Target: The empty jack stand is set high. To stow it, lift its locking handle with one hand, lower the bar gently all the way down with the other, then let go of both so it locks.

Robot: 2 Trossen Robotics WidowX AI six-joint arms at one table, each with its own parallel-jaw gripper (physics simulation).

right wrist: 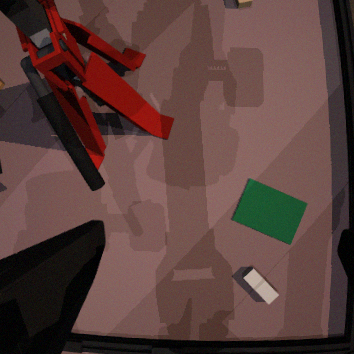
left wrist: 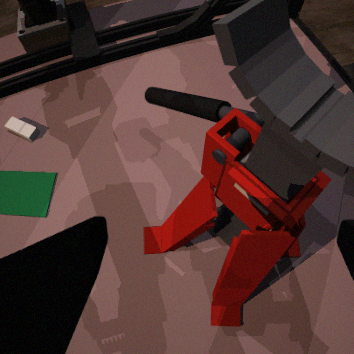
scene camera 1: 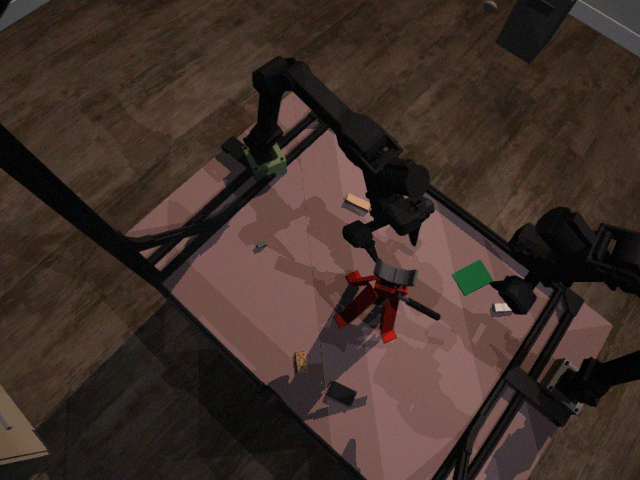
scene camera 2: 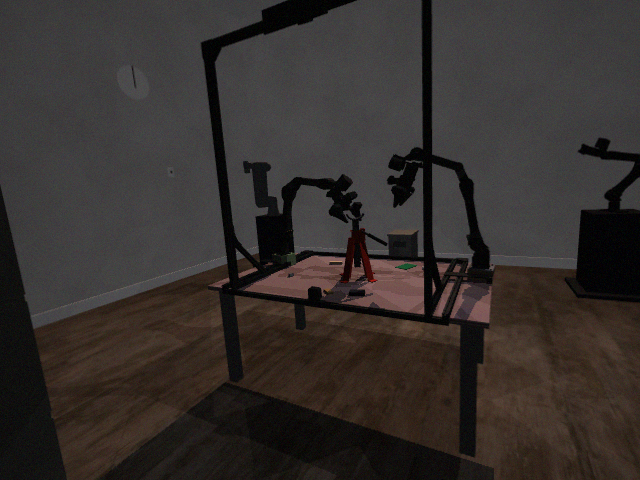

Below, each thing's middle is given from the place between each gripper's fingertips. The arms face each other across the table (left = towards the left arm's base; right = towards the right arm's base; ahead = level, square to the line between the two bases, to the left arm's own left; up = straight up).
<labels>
Now: the dark locking handle (right wrist: 47, 101) 13 cm below my right hand, 12 cm behind it and 9 cm to the left of it. From my right hand the other things lie so: grey saddle bar (scene camera 1: 390, 277) 16 cm to the left, 14 cm below, 14 cm behind; green card (scene camera 1: 474, 276) 32 cm below, 11 cm ahead, 1 cm to the right.
Now: the grey saddle bar 5 cm behind my left hand, 2 cm to the right of it and 8 cm below it. Round my left hand: dark locking handle (4 cm behind, 10 cm to the right, 7 cm below); then green card (20 cm ahead, 20 cm to the right, 26 cm below).
</labels>
